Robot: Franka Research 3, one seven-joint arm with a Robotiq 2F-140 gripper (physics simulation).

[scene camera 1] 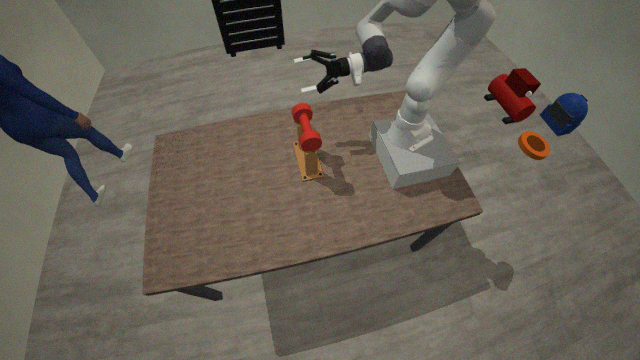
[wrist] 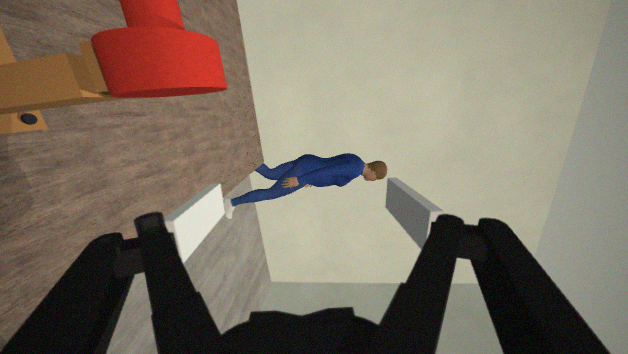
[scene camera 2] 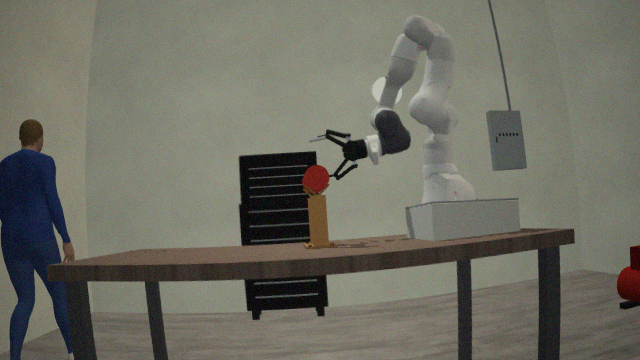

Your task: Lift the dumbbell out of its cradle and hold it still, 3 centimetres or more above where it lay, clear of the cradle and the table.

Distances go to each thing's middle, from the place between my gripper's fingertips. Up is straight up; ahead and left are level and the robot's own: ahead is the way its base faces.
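Relative to the red dumbbell [scene camera 1: 310,140], my hand is 10 cm above, 18 cm to the right and 4 cm short of it. Orange cradle [scene camera 2: 317,210]: 23 cm below my hand, 18 cm to the left of it, 4 cm ahead of it. Going by their middles, the red dumbbell is the nearest to my hand of the things named here.
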